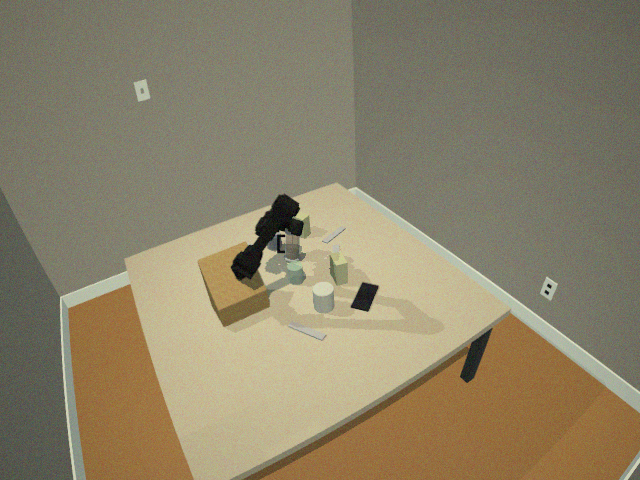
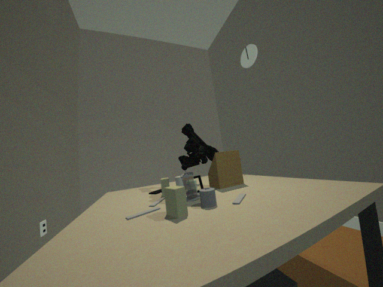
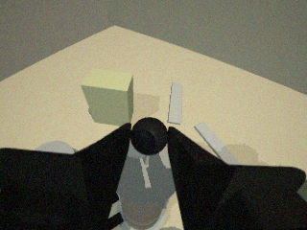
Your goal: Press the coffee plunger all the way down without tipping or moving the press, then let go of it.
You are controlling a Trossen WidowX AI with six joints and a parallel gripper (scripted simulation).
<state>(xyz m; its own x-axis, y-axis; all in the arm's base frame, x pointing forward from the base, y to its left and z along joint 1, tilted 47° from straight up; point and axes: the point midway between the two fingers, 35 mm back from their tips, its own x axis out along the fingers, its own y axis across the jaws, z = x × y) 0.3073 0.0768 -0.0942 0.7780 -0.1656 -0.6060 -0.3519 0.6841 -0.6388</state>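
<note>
Right now my gripper tip is 40 mm past the coffee press and 80 mm above it. The rest, counted from my gripper tip: white cylinder: 110 mm behind, 350 mm to the right, 130 mm below; then green cylinder: 110 mm behind, 150 mm to the right, 140 mm below; then black flat slab: 40 mm ahead, 420 mm to the right, 170 mm below.
</note>
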